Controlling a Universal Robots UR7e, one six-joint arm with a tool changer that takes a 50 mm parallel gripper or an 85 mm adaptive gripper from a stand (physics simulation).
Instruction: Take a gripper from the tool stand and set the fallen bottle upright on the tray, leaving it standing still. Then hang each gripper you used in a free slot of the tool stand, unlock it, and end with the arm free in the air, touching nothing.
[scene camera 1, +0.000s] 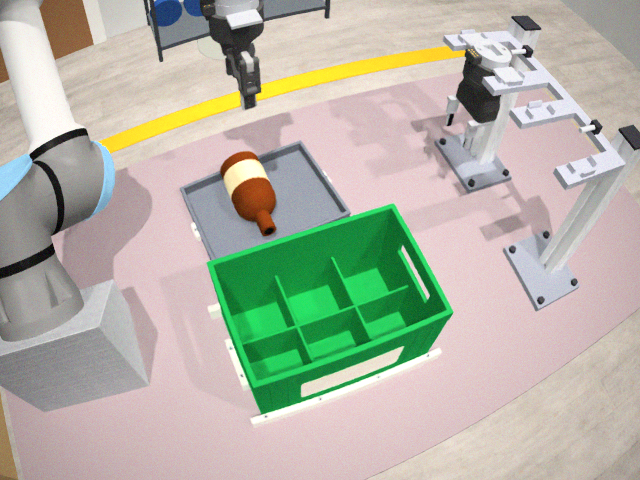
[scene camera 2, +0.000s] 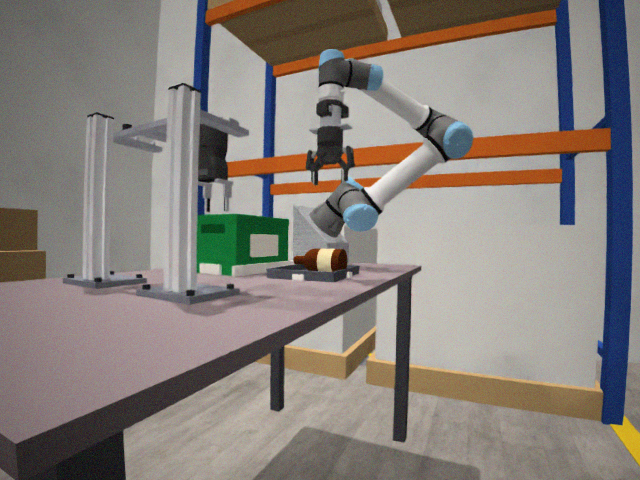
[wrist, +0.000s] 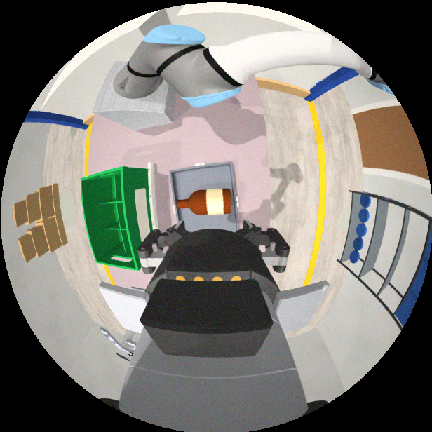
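Seen in the pictures: hand, its tool point: (scene camera 2: 330, 124); arm's base, origin of its link: (scene camera 1: 42, 319) (scene camera 2: 323, 224).
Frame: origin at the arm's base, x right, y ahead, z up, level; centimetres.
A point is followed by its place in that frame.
The adaptive gripper (scene camera 1: 248, 102) (scene camera 2: 329, 179) (wrist: 211, 229) is on the arm, open and empty, fingers pointing down, high above the tray. In scene camera 1 one finger hides most of the other. The brown bottle (scene camera 1: 250, 183) {x -14.4, y 40.2, z -8.9 cm} (scene camera 2: 324, 259) {x -17.7, y 44.3, z -11.8 cm} (wrist: 212, 201) with a cream label lies on its side on the grey tray (scene camera 1: 310, 180) {x -15.7, y 52.3, z -16.3 cm} (scene camera 2: 320, 276) {x -20.5, y 54.4, z -15.5 cm} (wrist: 197, 175), its neck towards the crate. The tool stand (scene camera 1: 581, 217) {x 21.6, y 82.8, z 1.9 cm} (scene camera 2: 180, 206) {x -8.5, y 89.7, z -0.8 cm} holds the parallel gripper (scene camera 1: 458, 132) (scene camera 2: 217, 205) in one slot; its other slot is free in scene camera 1.
A green six-compartment crate (scene camera 1: 330, 379) {x 21.9, y 36.0, z -7.3 cm} (scene camera 2: 222, 248) {x 10.2, y 54.0, z -9.2 cm} (wrist: 124, 220) stands close beside the tray, with walls taller than the lying bottle. The arm's grey pedestal (scene camera 1: 77, 361) {x 8.3, y 3.9, z -0.3 cm} (wrist: 135, 107) is on the other side. A blue and orange rack (scene camera 2: 615, 258) stands behind the arm.
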